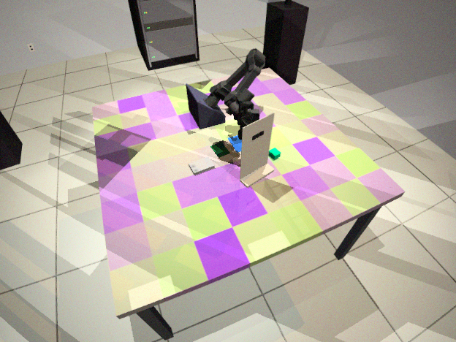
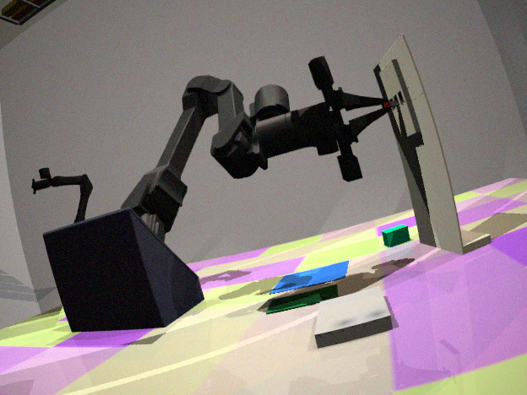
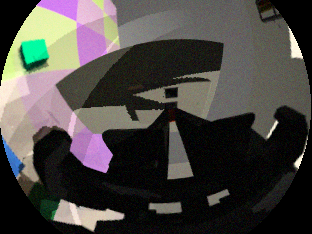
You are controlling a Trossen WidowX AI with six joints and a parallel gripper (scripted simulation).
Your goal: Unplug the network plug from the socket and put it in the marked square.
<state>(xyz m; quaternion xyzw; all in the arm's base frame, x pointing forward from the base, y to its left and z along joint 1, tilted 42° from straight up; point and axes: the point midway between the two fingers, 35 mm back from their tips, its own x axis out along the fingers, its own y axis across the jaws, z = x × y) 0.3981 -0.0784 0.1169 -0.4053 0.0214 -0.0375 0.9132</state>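
Right now the blue square is 19 cm behind my gripper tip, 6 cm to the left of it and 23 cm below it. The rest, counted from my gripper tip: small green block 3 cm behind, 15 cm to the left, 22 cm below; then upright panel 3 cm ahead, 9 cm below; then network plug 1 cm ahead.
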